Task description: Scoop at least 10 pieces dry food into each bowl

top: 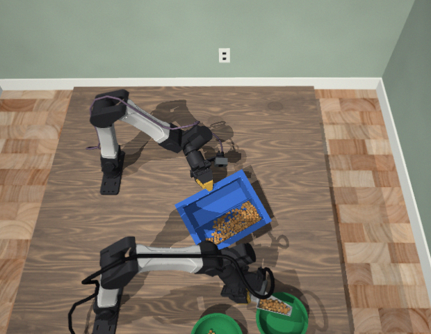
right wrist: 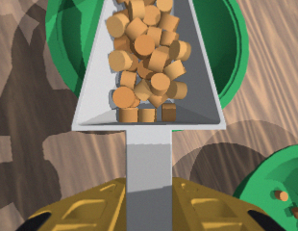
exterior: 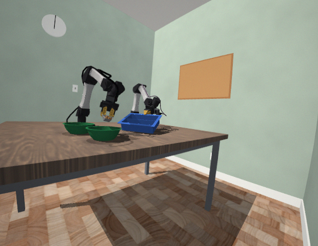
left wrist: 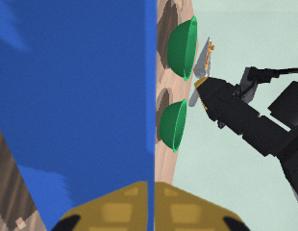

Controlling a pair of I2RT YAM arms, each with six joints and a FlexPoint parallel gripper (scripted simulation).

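Now: the blue box 40 mm ahead of my left hand, 80 mm to the right of it and 50 mm below it. Also, from my left hand: grey scoop: 120 mm ahead, 400 mm to the right, 30 mm below.
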